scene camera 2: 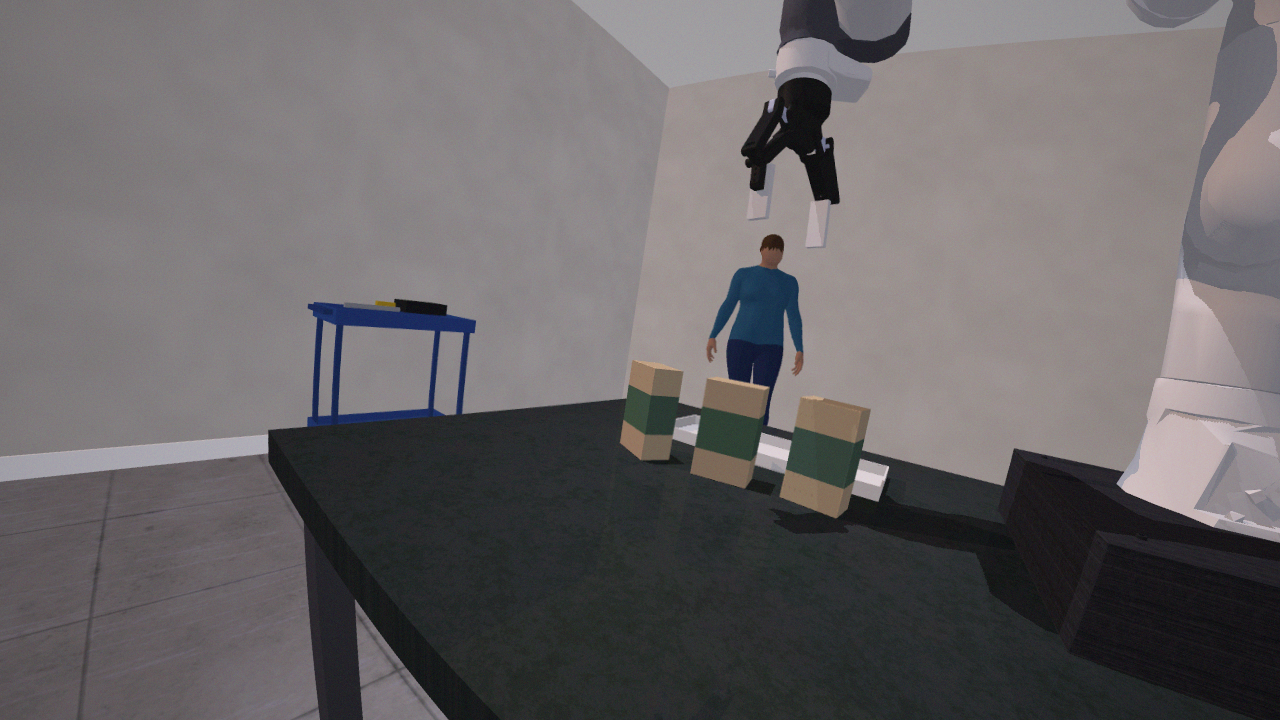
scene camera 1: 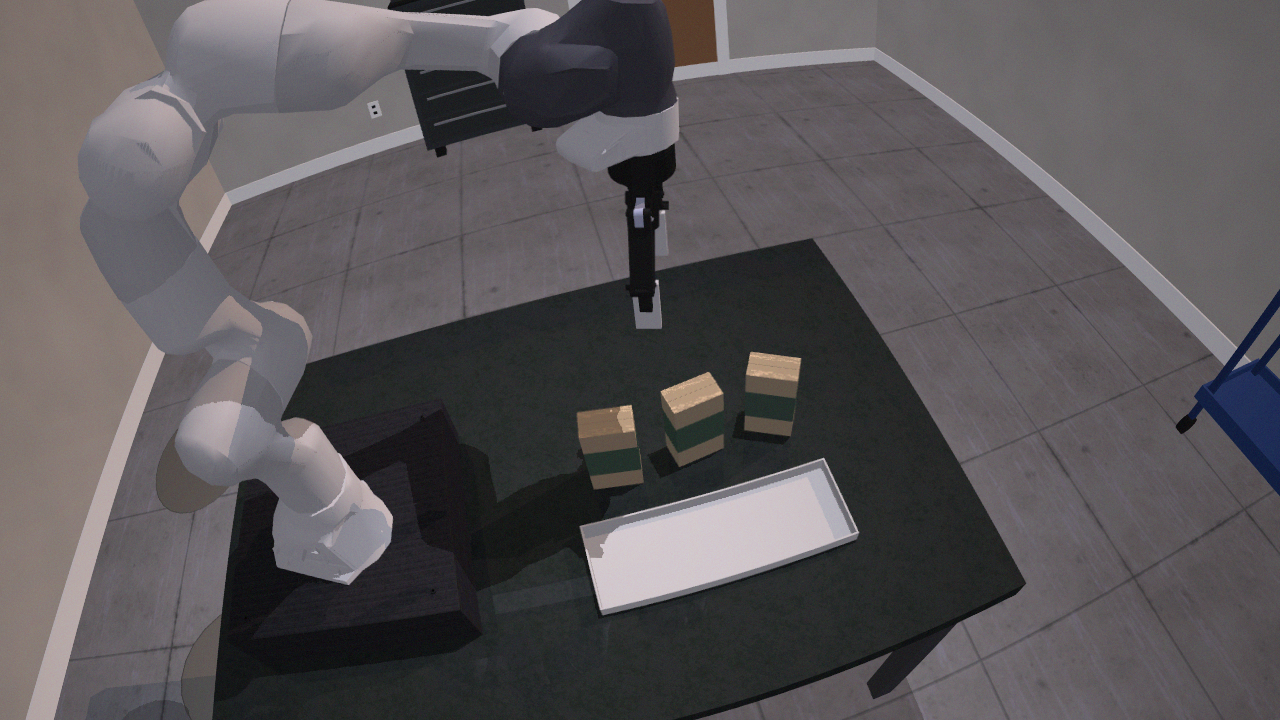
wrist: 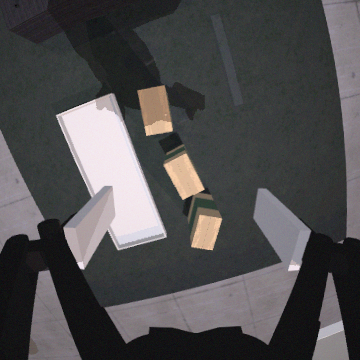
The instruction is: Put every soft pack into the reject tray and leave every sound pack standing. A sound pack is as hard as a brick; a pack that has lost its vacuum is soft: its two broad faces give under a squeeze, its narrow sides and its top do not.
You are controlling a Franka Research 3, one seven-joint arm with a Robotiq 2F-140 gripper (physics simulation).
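Note:
Three tan packs with green bands stand upright in a slanting row. The pack nearest the arm's base [scene camera 1: 611,458] [scene camera 2: 821,458] [wrist: 155,110], the middle pack [scene camera 1: 693,429] [scene camera 2: 729,434] [wrist: 184,176] and the far pack [scene camera 1: 771,404] [scene camera 2: 650,411] [wrist: 206,232] stand apart. Which are soft cannot be told by sight. The white reject tray [scene camera 1: 716,541] [scene camera 2: 872,481] [wrist: 107,165] lies beside the row and holds nothing. My gripper [scene camera 1: 654,279] [scene camera 2: 787,220] [wrist: 184,202] is open and empty, high above the table; in the wrist view the middle and far packs appear between its fingers.
The dark table [scene camera 1: 895,573] [scene camera 2: 447,537] [wrist: 280,150] bears the packs and tray. The arm's dark base block [scene camera 1: 358,617] [scene camera 2: 1172,591] stands at one end. A blue cart [scene camera 1: 1248,402] [scene camera 2: 393,320] stands off the table. A person [scene camera 2: 760,308] stands behind it in the second scene view.

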